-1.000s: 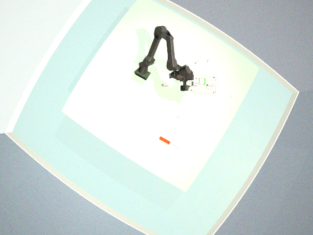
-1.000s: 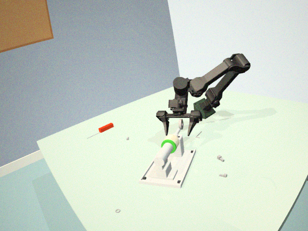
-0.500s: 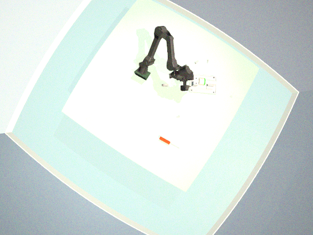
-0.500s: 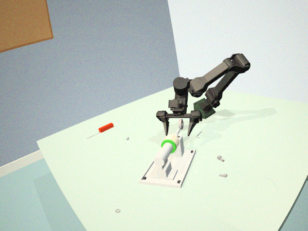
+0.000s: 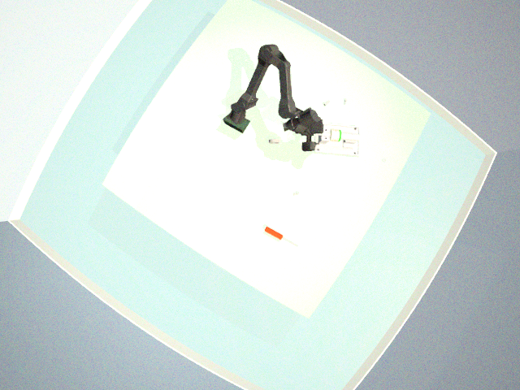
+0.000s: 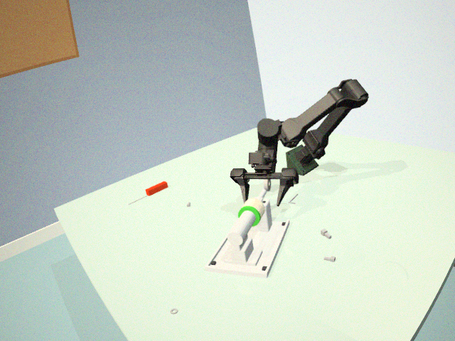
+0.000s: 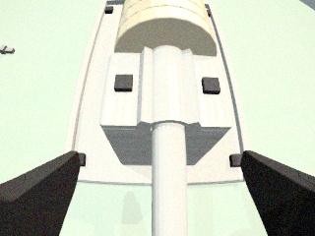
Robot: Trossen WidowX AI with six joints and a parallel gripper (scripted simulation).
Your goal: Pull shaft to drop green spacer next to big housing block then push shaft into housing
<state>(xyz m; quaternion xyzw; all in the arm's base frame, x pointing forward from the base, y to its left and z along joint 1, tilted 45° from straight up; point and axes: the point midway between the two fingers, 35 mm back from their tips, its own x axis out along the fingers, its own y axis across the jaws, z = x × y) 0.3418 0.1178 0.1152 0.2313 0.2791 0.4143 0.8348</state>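
Now: the shaft 40 mm ahead of my gripper tip, 30 mm to the left of it and 20 mm above it. From my gripper tip the other things lie so: green spacer 80 mm ahead, 50 mm to the left, 20 mm above; then cream spacer 50 mm ahead, 30 mm to the left, 20 mm above.
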